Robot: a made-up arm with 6 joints.
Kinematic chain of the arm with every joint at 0, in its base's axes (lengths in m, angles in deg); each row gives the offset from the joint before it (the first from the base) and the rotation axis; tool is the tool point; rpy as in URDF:
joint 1: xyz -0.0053 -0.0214 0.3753 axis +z
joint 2: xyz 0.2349 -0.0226 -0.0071 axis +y
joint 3: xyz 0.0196 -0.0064 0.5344 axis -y
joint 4: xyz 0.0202 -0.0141 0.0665 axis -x
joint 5: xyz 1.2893 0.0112 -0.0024 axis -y
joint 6: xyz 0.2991 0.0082 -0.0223 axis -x
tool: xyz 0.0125 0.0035 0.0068 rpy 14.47 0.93 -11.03
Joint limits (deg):
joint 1: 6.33..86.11
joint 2: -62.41..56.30
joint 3: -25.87..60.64
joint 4: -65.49..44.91
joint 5: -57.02..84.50
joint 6: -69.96..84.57
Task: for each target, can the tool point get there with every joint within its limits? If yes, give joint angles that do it. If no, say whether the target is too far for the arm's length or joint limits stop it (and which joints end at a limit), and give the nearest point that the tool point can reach.
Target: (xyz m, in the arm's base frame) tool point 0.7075 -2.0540 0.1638
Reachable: no: joint limits stop it (at a limit: joint 1, joint 2, joint 3, joint 5) | nearest point 0.0866 -1.2858 1.5812 | short by 1.728 m
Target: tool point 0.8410 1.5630 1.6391
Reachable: yes | joints 59.61 23.59 44.56 26.20 49.72 -47.73
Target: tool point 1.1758 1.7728 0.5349
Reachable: yes | joints 53.43 45.29 41.39 -41.98 -43.19 -56.32
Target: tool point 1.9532 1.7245 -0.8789
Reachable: no: too far | nearest point 1.4619 1.2865 -0.3589 | short by 0.839 m
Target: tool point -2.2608 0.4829 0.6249
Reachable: no: joint limits stop it (at a limit: joint 1, joint 2, joint 3, joint 5) | nearest point -1.2620 -0.0654 1.5822 | short by 1.488 m
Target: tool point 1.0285 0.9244 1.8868
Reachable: yes | joints 42.52 -9.46 20.39 6.32 38.45 -8.31
